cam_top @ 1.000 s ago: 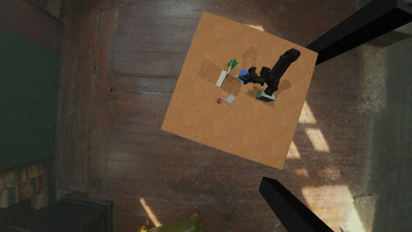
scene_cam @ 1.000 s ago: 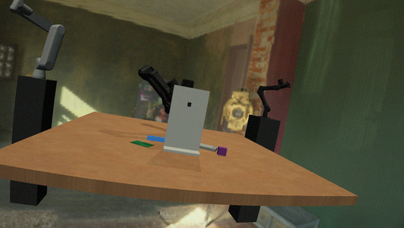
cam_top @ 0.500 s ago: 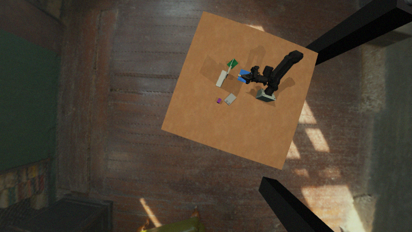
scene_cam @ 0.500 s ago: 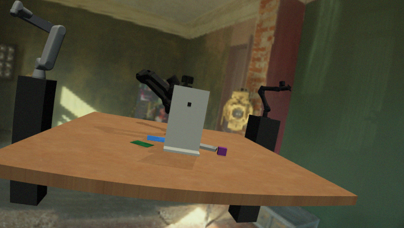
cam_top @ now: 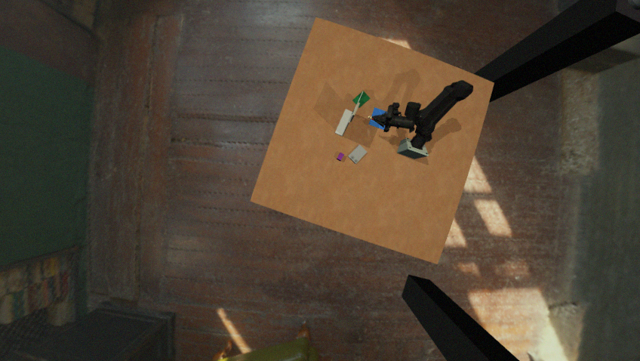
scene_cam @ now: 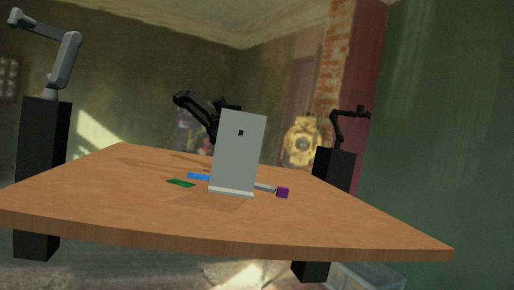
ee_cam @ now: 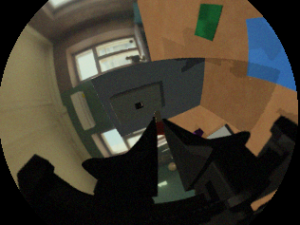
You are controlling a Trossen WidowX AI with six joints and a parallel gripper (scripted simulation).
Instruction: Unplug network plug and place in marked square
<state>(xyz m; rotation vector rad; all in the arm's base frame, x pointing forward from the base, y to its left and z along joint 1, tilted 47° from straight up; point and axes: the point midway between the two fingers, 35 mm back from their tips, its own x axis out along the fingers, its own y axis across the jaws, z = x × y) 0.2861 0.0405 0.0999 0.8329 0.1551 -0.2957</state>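
Now: the blue marked square 9 cm behind my gripper tip, 9 cm to the right of it and 22 cm below it. From my gripper tip the other things lie so: grey panel 11 cm ahead, 8 cm below; grey flat block 1 cm behind, 17 cm to the left, 21 cm below; orange-red plug right at my gripper tip.
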